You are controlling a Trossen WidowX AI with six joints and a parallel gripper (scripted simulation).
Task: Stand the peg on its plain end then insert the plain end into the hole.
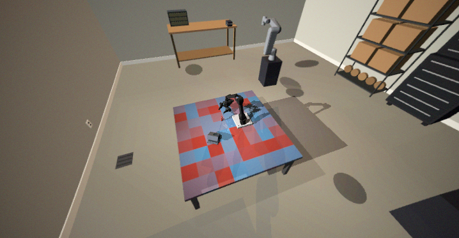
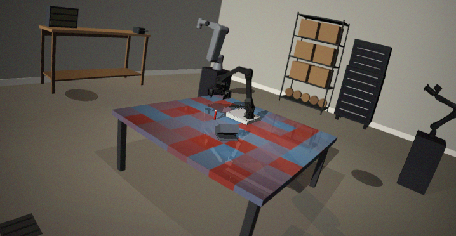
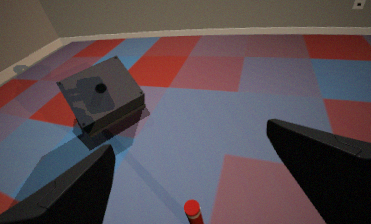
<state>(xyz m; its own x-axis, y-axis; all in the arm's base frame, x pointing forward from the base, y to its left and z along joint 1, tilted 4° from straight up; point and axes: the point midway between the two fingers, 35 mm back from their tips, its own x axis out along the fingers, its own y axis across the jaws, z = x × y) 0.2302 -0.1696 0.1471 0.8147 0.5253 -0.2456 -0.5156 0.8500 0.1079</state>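
Right now my gripper tip is 10 mm past the red peg, 10 mm to the right of it and 110 mm above it. Also, from my gripper tip: grey sloped panel (150 mm ahead, 280 mm to the left, 120 mm below).
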